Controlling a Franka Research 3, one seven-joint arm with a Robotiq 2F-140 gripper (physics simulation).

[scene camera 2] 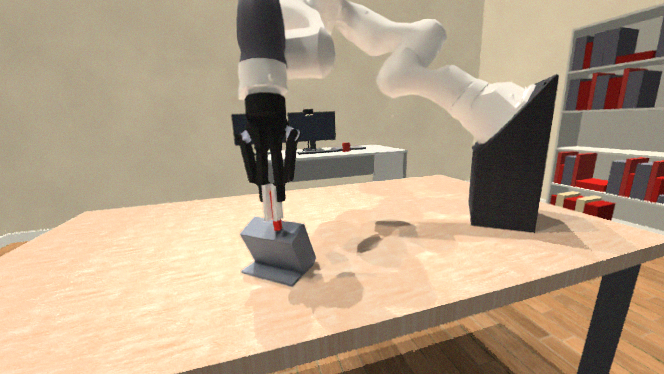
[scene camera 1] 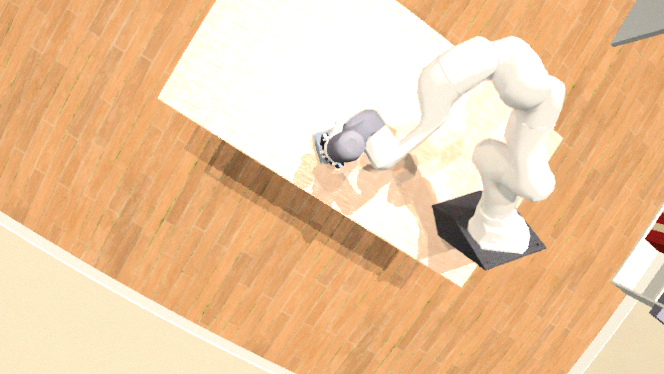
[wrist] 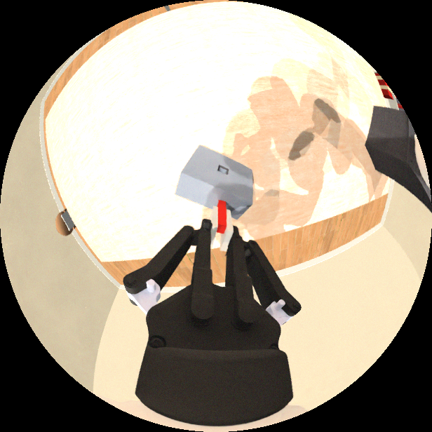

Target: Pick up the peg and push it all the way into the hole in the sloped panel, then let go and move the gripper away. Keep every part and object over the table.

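Observation:
The red peg (scene camera 2: 277,226) (wrist: 222,216) is held between the pale finger pads of my gripper (scene camera 2: 272,205) (wrist: 219,216), which is shut on it. The peg points down, and its lower end shows in front of the upper face of the grey block with the sloped panel (scene camera 2: 275,250) (wrist: 200,172) (scene camera 1: 318,146). Whether it touches that face is unclear. In the wrist view the small square hole (wrist: 223,170) is visible in the panel, beyond the peg's tip, and the peg is outside it. In scene camera 1 the arm hides the fingertips and the peg.
The block stands on the wooden table (scene camera 1: 260,75) (scene camera 2: 150,260), near one long edge. The arm's black base (scene camera 1: 487,235) (scene camera 2: 507,185) stands at one end of the table. A desk (scene camera 2: 390,162) with monitors and a bookshelf (scene camera 2: 570,117) stand beyond the table.

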